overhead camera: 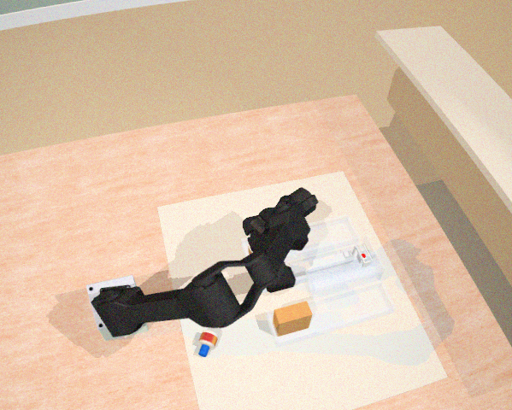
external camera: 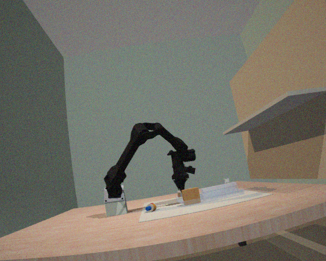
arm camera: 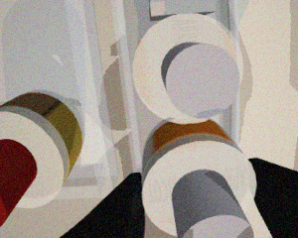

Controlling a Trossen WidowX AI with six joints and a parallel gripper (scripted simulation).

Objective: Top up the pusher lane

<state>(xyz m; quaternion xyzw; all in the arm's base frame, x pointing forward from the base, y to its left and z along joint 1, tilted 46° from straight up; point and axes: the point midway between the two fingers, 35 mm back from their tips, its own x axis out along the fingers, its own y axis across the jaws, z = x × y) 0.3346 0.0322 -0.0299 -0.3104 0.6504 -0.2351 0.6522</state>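
Right now my gripper tip is 30 mm short of the brown box, 130 mm to the left of it and 10 mm above it. The rest, counted from my gripper tip: red dot: 230 mm ahead, 20 mm to the right, 20 mm above; wall shelf: 510 mm ahead, 320 mm above.
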